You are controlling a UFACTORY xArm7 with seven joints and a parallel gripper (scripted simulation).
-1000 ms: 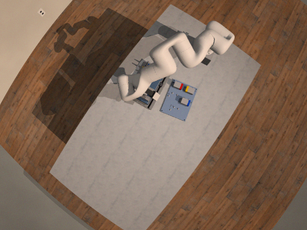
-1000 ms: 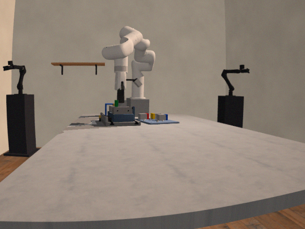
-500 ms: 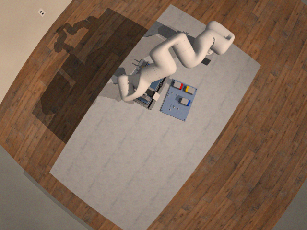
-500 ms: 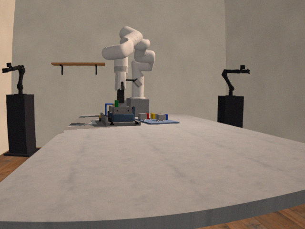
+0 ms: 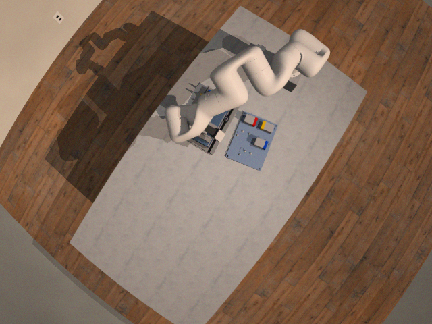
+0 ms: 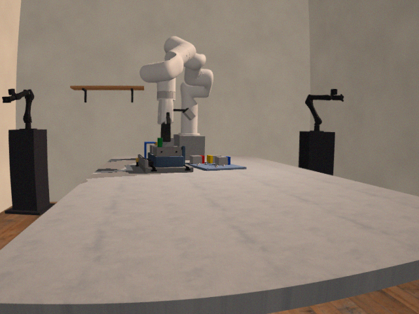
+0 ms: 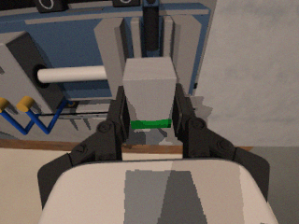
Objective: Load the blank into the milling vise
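Right now my hand is 2 cm above the green-ended blank. Round my hand: milling vise 7 cm behind, 1 cm to the right, 10 cm below; then fixed jaw 3 cm ahead, 1 cm to the left, 6 cm below; then work stop rod 1 cm behind, 5 cm to the left, 5 cm below.
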